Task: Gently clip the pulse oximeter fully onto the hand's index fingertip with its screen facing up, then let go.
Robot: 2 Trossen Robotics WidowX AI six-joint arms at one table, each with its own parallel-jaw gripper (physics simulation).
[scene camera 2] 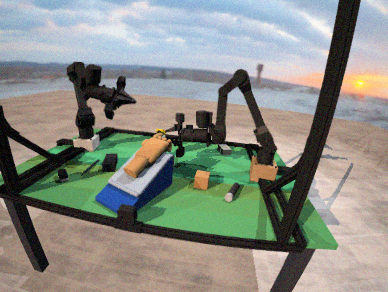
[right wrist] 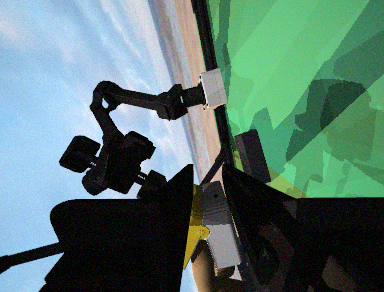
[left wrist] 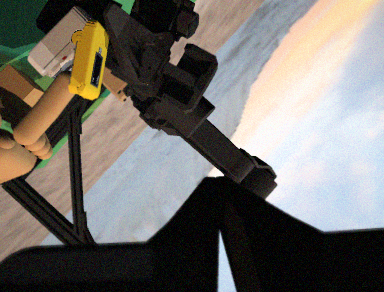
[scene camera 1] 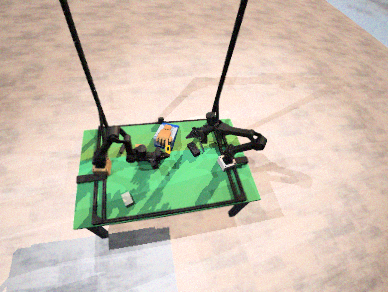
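Observation:
The yellow and grey-white pulse oximeter is between the fingers of my right gripper, which is shut on it. Its dark screen faces up on the yellow half. The tan hand lies palm down on a sloped blue and white support. One extended finger of it meets the oximeter's near end, between the yellow and white halves; how deep it sits is hidden. My left gripper is shut and empty, above the table, away from the hand.
An orange cube and a grey cylinder lie right of the support in scene camera 2. A black box, a pen and a small dark object lie left. A pale block lies farther off.

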